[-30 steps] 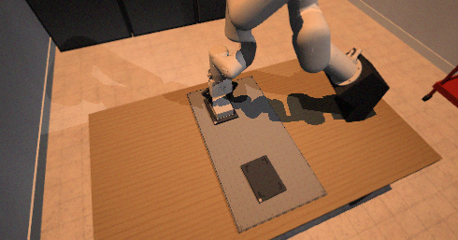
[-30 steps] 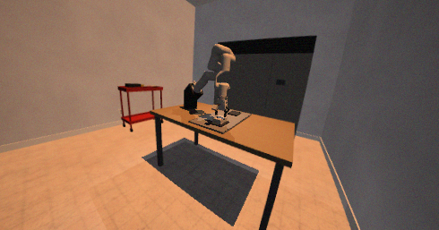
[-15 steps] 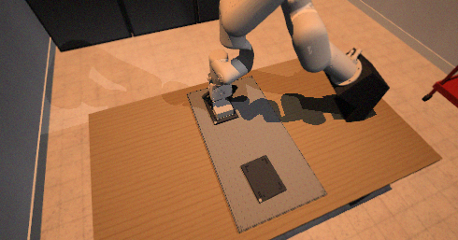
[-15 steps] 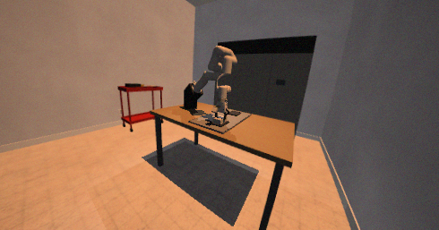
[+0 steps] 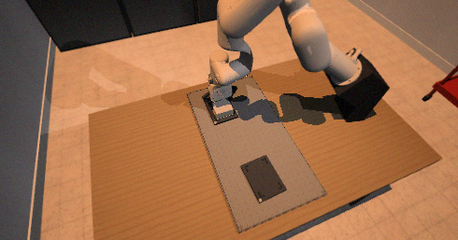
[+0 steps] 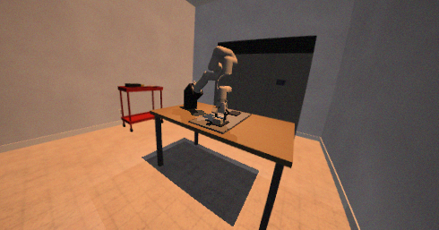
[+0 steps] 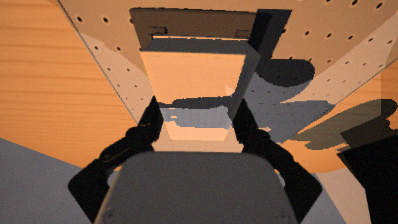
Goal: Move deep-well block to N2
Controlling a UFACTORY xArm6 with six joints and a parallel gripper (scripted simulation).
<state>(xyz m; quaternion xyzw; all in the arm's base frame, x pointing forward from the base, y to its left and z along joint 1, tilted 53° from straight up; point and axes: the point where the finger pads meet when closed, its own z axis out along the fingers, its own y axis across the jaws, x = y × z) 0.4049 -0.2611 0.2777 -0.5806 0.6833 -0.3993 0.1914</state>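
The white deep-well block lies 2 cm below my hand.
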